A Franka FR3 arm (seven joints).
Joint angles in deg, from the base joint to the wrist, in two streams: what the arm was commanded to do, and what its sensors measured. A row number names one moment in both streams.
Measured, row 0: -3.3, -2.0, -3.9, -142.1, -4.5, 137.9, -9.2
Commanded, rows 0 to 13: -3.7, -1.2, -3.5, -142.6, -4.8, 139.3, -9.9; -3.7, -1.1, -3.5, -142.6, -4.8, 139.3, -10.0; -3.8, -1.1, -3.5, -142.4, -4.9, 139.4, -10.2; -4.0, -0.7, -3.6, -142.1, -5.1, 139.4, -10.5; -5.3, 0.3, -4.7, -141.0, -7.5, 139.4, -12.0; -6.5, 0.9, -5.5, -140.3, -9.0, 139.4, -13.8; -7.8, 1.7, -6.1, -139.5, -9.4, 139.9, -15.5; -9.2, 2.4, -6.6, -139.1, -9.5, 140.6, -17.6; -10.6, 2.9, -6.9, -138.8, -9.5, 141.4, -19.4; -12.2, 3.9, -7.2, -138.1, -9.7, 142.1, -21.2; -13.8, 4.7, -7.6, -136.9, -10.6, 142.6, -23.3; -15.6, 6.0, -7.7, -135.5, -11.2, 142.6, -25.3; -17.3, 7.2, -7.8, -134.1, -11.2, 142.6, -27.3; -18.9, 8.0, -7.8, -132.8, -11.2, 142.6, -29.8
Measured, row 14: -14.0, 2.4, -7.7, -137.2, -10.1, 141.1, -23.6
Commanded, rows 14 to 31: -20.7, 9.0, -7.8, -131.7, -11.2, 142.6, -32.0; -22.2, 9.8, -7.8, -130.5, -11.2, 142.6, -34.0; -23.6, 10.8, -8.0, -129.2, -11.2, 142.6, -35.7; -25.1, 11.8, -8.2, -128.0, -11.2, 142.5, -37.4; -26.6, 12.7, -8.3, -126.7, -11.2, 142.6, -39.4; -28.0, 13.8, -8.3, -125.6, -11.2, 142.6, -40.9; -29.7, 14.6, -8.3, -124.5, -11.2, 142.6, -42.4; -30.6, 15.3, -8.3, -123.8, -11.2, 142.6, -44.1; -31.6, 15.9, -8.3, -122.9, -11.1, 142.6, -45.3; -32.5, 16.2, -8.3, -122.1, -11.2, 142.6, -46.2; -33.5, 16.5, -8.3, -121.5, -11.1, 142.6, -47.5; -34.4, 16.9, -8.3, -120.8, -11.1, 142.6, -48.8; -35.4, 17.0, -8.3, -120.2, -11.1, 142.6, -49.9; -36.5, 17.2, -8.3, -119.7, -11.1, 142.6, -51.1; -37.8, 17.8, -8.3, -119.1, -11.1, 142.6, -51.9; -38.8, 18.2, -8.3, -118.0, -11.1, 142.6, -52.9; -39.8, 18.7, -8.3, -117.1, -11.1, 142.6, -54.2; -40.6, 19.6, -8.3, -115.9, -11.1, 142.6, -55.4
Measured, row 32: -37.3, 16.0, -8.8, -119.8, -10.4, 142.2, -52.0
